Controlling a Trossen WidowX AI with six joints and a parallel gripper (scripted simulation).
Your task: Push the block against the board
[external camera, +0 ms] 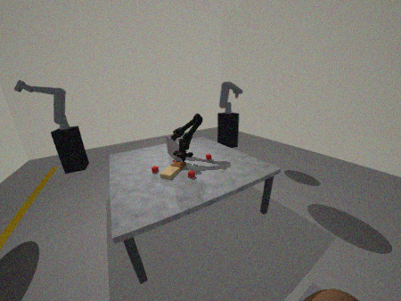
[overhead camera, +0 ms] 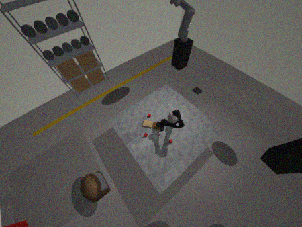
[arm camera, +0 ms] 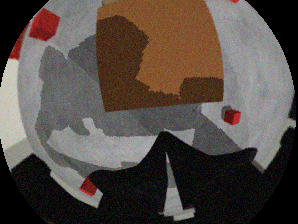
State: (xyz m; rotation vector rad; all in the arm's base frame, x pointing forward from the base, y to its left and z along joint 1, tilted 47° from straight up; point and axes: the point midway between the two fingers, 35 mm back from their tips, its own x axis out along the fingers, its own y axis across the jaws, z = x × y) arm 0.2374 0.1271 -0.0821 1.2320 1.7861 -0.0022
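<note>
The square block is 6 cm ahead of my gripper tip, 7 cm to the right of it and 1 cm above it. Also, from my gripper tip: tan board: 15 cm ahead, 17 cm to the right, 1 cm above.
</note>
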